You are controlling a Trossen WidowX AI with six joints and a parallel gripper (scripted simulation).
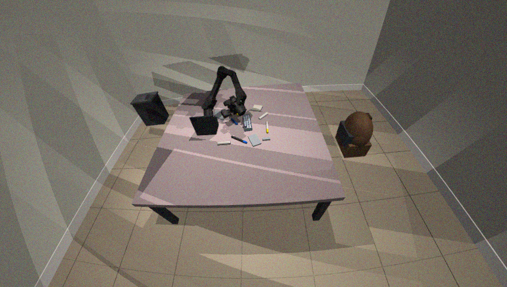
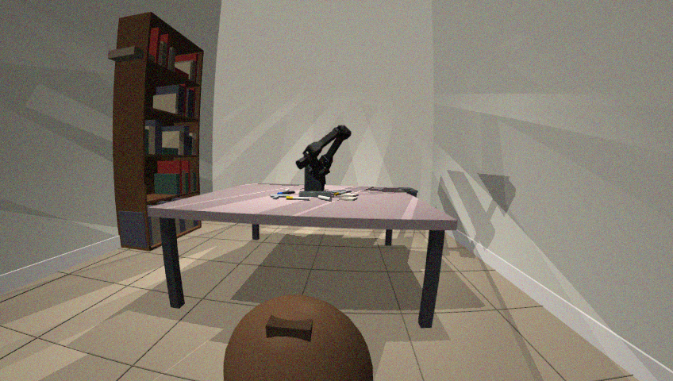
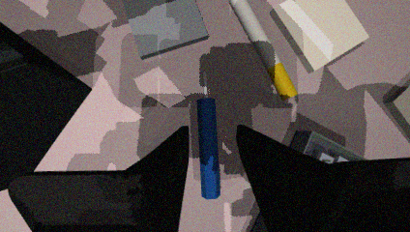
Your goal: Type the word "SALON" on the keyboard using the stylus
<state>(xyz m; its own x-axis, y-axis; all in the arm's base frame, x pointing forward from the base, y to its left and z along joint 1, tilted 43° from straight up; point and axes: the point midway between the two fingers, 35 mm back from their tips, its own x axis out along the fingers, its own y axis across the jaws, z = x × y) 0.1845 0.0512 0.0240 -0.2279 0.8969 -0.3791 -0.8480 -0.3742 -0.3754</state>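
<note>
Now: the blue stylus 10 mm behind my gripper tip, 10 mm to the left of it and 60 mm below it. From my gripper tip the other things lie so: white notepad 50 mm ahead, 160 mm to the left, 60 mm below; stylus tip 30 mm behind, 40 mm to the left, 60 mm below; small grey block 250 mm ahead, 240 mm to the right, 60 mm below.
</note>
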